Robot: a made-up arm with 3 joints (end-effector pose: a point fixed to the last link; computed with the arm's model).
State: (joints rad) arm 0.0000 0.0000 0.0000
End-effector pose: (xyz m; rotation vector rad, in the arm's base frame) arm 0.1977 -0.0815 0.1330 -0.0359 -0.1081 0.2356
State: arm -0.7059 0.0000 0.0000
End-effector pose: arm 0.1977 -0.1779 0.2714 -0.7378 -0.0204 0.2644
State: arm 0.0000 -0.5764 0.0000
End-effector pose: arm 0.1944 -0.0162 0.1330 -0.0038 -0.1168 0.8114
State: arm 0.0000 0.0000 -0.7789
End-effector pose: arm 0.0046 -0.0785 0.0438 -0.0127 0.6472 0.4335
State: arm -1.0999 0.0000 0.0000
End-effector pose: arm 0.1977 -0.1835 0.3667 -1.1294 0.0327 0.2717
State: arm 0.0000 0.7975 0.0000
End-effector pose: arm 0.1445 -0.1534 0.1330 -0.0759 -0.0866 -0.5610
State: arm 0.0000 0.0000 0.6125
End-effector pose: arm 0.2712 -0.1125 0.2818 -0.0518 -0.6971 0.0623
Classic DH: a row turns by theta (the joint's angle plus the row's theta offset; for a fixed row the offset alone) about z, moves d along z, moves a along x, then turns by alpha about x. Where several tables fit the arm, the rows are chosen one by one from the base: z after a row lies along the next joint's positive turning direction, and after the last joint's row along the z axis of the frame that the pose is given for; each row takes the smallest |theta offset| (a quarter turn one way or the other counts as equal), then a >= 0, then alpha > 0; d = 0 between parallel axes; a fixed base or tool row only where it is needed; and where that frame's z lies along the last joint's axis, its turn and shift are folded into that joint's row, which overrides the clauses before.
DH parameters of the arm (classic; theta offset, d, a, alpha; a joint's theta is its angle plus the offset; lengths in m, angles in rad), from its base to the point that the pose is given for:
base (fixed): 1.5708 0.333 0.0581 1.5708
joint 1: 0 0.0858 -0.1125 1.5708
joint 2: 1.4673 -0.0036 -0.0996 -1.3183
joint 3: 0.1129 0.0267 0.1856 -1.856
tool (fixed): 0.1624 -0.2186 0 0

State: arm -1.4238 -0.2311 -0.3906
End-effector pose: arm 0.1133 -0.2206 0.4196 -1.4291 0.6277 0.2792
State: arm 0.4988 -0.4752 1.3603
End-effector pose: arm 0.2615 -0.1398 0.3853 0.6780 -1.4284 -0.1298
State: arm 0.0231 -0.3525 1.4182
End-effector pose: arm 0.2483 -0.1226 0.4819 0.2074 -1.4535 0.0798
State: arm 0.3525 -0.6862 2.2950
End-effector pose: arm 0.1279 -0.3021 0.4698 0.8784 -2.1335 -0.5255
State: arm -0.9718 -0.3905 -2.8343
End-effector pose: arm -0.1722 -0.0795 0.7008 -0.5984 2.9914 -0.4856
